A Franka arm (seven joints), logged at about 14 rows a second.
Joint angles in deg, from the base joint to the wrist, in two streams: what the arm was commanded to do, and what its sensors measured. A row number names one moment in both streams.
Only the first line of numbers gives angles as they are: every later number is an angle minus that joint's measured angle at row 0.
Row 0, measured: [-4.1, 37.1, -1.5, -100.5, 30.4, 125.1, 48.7]
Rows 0 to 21, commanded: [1.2, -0.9, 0.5, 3.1, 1.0, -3.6, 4.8]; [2.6, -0.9, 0.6, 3.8, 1.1, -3.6, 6.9]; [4.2, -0.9, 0.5, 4.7, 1.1, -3.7, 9.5]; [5.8, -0.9, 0.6, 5.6, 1.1, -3.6, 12.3]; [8.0, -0.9, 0.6, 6.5, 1.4, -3.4, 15.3]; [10.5, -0.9, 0.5, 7.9, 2.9, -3.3, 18.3]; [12.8, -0.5, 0.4, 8.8, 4.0, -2.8, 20.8]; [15.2, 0.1, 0.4, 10.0, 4.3, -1.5, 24.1]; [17.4, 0.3, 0.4, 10.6, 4.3, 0.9, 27.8]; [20.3, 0.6, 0.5, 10.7, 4.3, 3.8, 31.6]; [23.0, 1.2, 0.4, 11.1, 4.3, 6.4, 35.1]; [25.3, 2.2, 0.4, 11.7, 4.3, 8.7, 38.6]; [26.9, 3.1, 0.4, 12.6, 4.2, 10.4, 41.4]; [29.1, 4.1, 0.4, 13.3, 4.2, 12.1, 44.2]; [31.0, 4.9, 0.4, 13.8, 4.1, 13.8, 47.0]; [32.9, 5.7, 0.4, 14.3, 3.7, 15.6, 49.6]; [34.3, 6.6, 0.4, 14.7, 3.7, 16.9, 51.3]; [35.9, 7.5, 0.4, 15.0, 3.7, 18.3, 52.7]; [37.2, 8.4, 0.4, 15.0, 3.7, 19.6, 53.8]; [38.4, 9.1, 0.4, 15.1, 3.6, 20.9, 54.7]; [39.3, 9.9, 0.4, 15.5, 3.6, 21.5, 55.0]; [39.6, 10.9, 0.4, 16.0, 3.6, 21.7, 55.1]
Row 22, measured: [38.4, 8.3, 1.2, 13.1, 3.2, 21.0, 53.4]
